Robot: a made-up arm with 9 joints. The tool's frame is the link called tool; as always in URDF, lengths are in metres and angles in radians. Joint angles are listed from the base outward.
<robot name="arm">
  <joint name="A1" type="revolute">
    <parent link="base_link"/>
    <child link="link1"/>
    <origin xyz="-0.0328 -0.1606 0.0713" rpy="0 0 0"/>
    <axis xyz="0 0 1"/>
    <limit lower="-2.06" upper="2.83"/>
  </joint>
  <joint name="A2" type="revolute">
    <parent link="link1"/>
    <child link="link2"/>
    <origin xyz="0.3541 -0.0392 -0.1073" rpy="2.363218 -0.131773 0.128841"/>
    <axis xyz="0 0 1"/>
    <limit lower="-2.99" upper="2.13"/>
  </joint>
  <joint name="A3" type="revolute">
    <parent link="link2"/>
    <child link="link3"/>
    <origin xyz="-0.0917 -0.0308 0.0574" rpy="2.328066 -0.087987 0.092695"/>
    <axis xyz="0 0 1"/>
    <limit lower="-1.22" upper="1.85"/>
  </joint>
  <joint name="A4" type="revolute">
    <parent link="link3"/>
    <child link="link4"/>
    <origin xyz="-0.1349 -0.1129 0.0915" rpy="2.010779 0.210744 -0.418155"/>
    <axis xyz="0 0 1"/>
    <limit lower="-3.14" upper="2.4"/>
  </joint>
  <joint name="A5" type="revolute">
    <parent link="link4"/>
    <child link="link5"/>
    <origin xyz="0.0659 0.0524 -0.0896" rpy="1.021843 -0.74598 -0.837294"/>
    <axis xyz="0 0 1"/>
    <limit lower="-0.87" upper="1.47"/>
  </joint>
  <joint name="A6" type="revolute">
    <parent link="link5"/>
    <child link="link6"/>
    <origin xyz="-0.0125 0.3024 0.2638" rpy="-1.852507 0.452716 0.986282"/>
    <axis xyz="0 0 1"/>
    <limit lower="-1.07" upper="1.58"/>
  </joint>
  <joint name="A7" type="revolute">
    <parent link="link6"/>
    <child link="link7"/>
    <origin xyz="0.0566 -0.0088 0.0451" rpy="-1.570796 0 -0.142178"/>
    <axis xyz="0 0 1"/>
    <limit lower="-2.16" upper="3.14"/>
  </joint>
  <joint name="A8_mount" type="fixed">
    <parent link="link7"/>
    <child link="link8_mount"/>
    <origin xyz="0.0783 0.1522 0.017" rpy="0 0 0"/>
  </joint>
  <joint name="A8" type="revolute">
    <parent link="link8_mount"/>
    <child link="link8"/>
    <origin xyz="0.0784 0.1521 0.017" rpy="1.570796 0 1.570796"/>
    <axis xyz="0 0 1"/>
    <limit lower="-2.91" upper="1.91"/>
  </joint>
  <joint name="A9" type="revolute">
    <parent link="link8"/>
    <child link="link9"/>
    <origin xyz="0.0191 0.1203 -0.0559" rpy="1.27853 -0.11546 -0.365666"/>
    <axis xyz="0 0 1"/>
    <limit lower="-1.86" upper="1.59"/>
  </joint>
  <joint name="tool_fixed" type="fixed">
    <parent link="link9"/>
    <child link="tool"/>
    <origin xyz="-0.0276 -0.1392 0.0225" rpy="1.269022 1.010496 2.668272"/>
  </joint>
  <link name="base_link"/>
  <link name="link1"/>
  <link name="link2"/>
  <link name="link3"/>
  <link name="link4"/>
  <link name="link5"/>
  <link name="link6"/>
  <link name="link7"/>
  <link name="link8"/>
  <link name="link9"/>
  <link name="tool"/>
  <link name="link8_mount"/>
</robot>
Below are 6 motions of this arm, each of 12 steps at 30 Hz.
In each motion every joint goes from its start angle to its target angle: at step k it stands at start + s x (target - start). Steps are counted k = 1, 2, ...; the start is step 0. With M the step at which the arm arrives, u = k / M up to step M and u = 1 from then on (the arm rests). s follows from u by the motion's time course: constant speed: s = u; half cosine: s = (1 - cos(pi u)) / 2; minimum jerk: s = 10 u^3 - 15 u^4 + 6 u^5.
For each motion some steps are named. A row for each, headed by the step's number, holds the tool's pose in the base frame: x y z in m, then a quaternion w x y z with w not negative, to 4 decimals.
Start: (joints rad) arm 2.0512 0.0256 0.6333 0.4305 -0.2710 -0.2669 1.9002 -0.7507 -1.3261
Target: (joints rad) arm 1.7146 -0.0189 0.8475 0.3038 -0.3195 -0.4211 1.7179 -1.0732 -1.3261
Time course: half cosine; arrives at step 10
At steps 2, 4, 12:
2: -0.2985 -0.1226 0.0282 0.5984 0.1727 0.7140 -0.3197
4: -0.2957 -0.0792 0.0267 0.6194 0.1840 0.6735 -0.3590
12: -0.2537 0.0264 0.0128 0.6566 0.1972 0.5557 -0.4704

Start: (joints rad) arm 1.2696 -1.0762 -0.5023 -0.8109 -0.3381 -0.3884 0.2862 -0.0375 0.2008
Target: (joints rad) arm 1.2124 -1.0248 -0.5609 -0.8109 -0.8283 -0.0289 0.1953 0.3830 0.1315
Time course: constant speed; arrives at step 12
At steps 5, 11, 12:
5: 0.3516 -0.1873 0.1491 0.5796 0.2503 0.5124 0.5822
11: 0.3447 -0.2250 0.0904 0.4396 0.3668 0.5731 0.5863
12: 0.3424 -0.2309 0.0808 0.4134 0.3875 0.5796 0.5857

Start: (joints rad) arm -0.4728 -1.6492 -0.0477 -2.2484 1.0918 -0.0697 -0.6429 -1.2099 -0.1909
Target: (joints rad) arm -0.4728 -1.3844 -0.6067 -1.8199 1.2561 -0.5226 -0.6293 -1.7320 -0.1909
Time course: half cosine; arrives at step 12
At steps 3, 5, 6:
3: 0.6821 -0.3622 0.0260 0.3645 -0.8503 0.3493 -0.1485
5: 0.6891 -0.3213 0.1319 0.4655 -0.8292 0.2271 -0.2103
6: 0.6796 -0.3001 0.2015 0.5105 -0.8079 0.1492 -0.2540

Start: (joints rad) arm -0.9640 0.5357 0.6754 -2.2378 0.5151 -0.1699 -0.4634 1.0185 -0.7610
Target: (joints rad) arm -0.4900 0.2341 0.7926 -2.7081 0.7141 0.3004 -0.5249 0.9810 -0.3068
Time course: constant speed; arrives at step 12
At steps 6, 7, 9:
6: 0.0807 -0.6528 0.1184 0.0623 0.7900 0.1868 -0.5807
7: 0.0948 -0.6474 0.1056 0.0507 0.7938 0.2169 -0.5659
9: 0.1209 -0.6330 0.0827 0.0251 0.7979 0.2708 -0.5380

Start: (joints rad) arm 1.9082 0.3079 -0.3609 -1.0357 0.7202 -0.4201 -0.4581 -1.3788 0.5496
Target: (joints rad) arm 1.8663 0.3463 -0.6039 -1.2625 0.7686 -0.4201 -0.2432 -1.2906 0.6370
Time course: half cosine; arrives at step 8
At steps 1, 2, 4, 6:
1: -0.2387 -0.4232 0.2596 0.9788 -0.0708 -0.0225 -0.1909
2: -0.2355 -0.4262 0.2445 0.9796 -0.0660 0.0006 -0.1900
4: -0.2266 -0.4336 0.1938 0.9792 -0.0471 0.0748 -0.1828
6: -0.2203 -0.4374 0.1413 0.9743 -0.0233 0.1463 -0.1695

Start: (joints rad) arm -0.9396 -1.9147 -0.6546 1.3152 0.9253 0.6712 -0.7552 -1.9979 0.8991
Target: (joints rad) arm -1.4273 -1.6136 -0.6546 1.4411 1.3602 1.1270 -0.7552 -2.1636 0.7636
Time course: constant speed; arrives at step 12
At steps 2, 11, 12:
2: -0.5108 -0.6201 0.2469 0.6149 -0.2573 -0.3428 -0.6619
11: -0.5380 -0.2647 0.0661 0.1989 -0.2990 -0.3927 -0.8467
12: -0.5258 -0.2354 0.0485 0.1489 -0.3018 -0.3950 -0.8548

